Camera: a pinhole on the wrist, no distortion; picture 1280 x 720 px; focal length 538.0 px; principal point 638.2 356.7 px. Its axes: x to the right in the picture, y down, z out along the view. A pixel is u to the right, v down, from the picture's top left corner.
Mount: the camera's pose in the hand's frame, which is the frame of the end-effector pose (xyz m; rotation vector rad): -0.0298 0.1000 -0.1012 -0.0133 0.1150 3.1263
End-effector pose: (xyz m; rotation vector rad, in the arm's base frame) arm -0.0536 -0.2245 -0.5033 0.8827 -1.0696 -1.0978
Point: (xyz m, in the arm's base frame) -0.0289 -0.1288 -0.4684
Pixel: 983.8 657.0
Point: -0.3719 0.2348 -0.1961
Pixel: 1054.6 158.6
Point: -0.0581 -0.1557 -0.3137
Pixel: 621.5 79.8
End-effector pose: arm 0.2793 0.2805 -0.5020 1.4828 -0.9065 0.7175
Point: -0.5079 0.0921 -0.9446
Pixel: outside the picture
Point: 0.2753 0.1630 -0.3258
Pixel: 100.0 407.0
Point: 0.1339 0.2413 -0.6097
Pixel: 1069.3 502.9
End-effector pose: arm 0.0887 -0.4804 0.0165 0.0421 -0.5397 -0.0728
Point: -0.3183 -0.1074 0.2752
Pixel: 850.3 138.1
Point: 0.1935 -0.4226 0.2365
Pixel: 101.7 444.0
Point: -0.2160 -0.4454 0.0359
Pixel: 1078.6 565.9
